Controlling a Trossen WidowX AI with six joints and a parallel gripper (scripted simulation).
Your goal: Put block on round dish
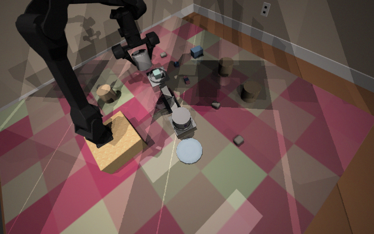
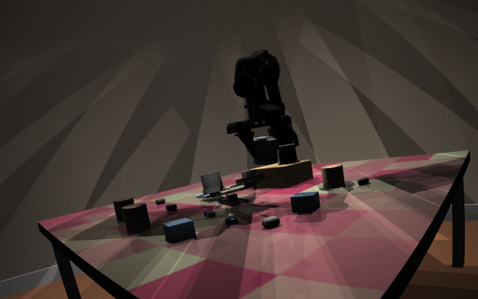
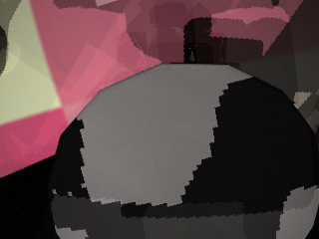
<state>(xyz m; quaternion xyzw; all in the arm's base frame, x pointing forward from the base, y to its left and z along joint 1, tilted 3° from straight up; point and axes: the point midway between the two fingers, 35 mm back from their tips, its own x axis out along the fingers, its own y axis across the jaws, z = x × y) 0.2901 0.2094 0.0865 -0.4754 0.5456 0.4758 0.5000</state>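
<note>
My gripper tip is now 3 cm past the round dish, 41 cm to the left of it and 14 cm above it. Also, from my gripper tip: blue disc (18 cm ahead, 5 cm to the left, 13 cm below); red-blue piece (16 cm ahead, 9 cm to the right, 13 cm below).
</note>
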